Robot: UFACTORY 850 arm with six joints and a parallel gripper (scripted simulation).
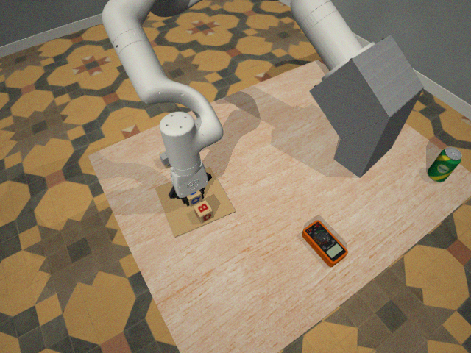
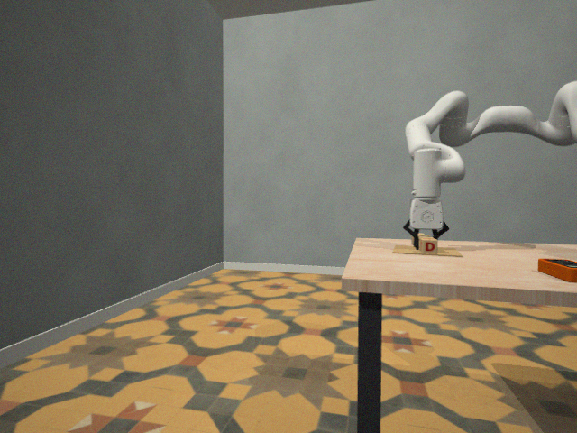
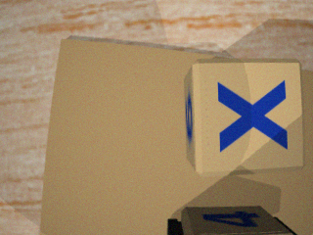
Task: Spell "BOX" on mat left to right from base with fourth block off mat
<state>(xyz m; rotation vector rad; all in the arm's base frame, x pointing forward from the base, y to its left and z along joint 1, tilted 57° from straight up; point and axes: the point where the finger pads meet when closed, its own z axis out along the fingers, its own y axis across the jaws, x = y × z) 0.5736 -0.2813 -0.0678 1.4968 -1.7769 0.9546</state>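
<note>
The O block is right at my hand. The rest, counted from my hand: X block (10 mm behind, 70 mm to the right); B block (10 mm ahead, 70 mm to the left); tan mat (20 mm below).
</note>
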